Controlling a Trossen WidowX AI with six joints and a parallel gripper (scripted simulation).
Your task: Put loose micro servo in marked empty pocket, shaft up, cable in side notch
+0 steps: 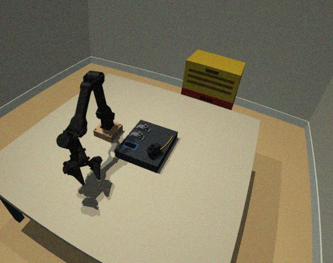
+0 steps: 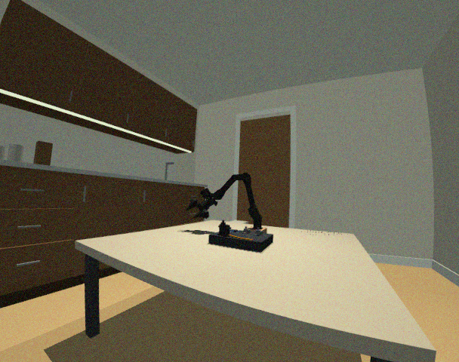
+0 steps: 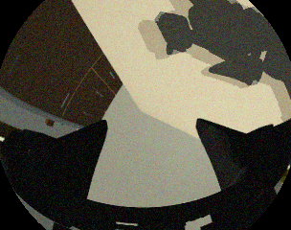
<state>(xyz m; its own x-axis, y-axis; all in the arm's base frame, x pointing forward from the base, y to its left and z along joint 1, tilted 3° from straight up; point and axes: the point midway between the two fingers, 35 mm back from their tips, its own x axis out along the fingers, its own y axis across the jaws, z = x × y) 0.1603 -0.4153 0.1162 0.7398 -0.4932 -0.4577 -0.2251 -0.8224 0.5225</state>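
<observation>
Right now my gripper tip is 12 cm short of the dark robot deck, 42 cm to the right of it and 10 cm above it.
</observation>
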